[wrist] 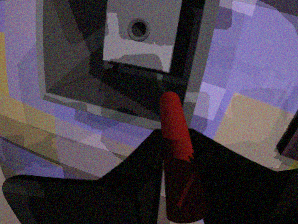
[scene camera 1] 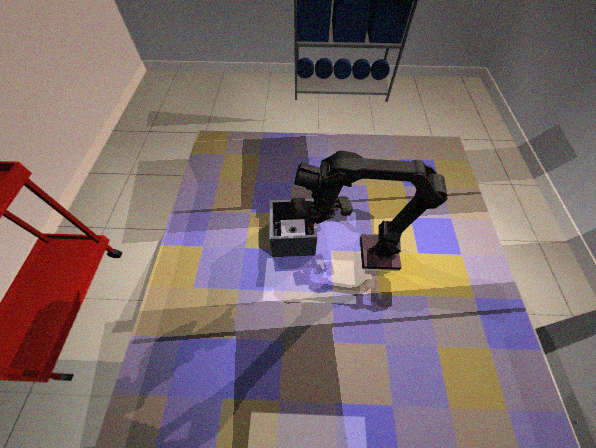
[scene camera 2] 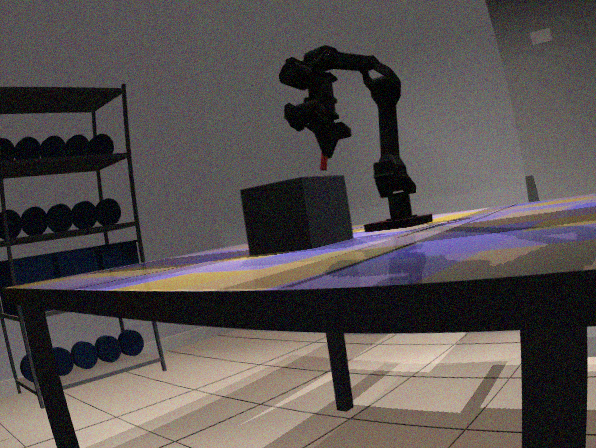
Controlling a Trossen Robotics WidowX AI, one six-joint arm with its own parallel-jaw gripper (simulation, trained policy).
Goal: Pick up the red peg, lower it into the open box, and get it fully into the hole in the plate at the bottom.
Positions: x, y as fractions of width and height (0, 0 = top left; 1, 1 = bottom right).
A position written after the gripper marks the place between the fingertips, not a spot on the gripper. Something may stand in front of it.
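The gripper appears in scene camera 2 (scene camera 2: 0.55, 0.35), in the wrist view (wrist: 0.58, 0.61) and in scene camera 1 (scene camera 1: 0.53, 0.50). A dark box appears in the same views: (scene camera 2: 0.52, 0.47), (wrist: 0.24, 0.22) and (scene camera 1: 0.50, 0.55).
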